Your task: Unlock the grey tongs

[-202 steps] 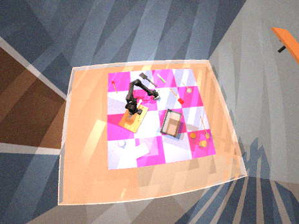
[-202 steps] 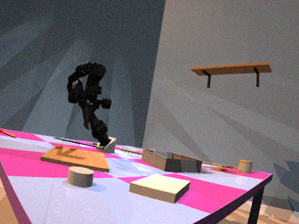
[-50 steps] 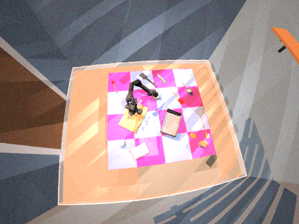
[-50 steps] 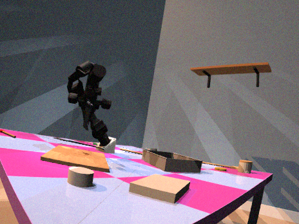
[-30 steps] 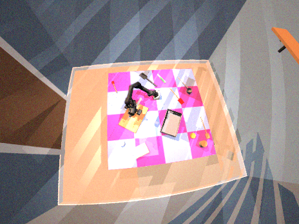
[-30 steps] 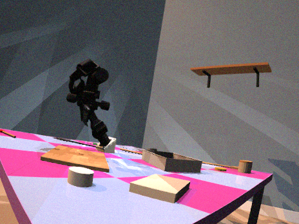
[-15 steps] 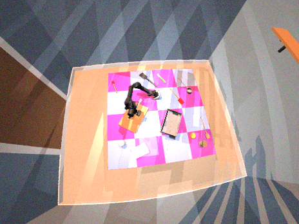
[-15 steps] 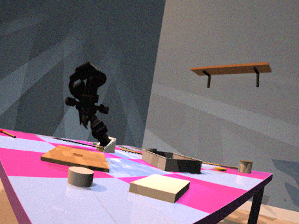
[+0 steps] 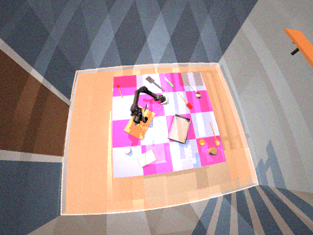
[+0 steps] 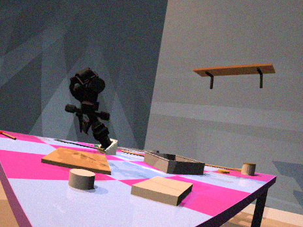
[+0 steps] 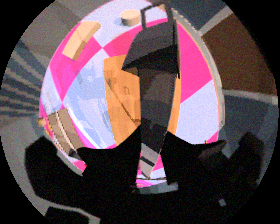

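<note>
My gripper tip is now 11 cm above the wooden board. The rest, counted from my gripper tip: flat tan block (42 cm ahead, 10 cm below, 1 cm to the right); then black spatula (51 cm behind, 30 cm to the left, 11 cm below); then roasting tin (43 cm to the left, 18 cm ahead, 9 cm below).
</note>
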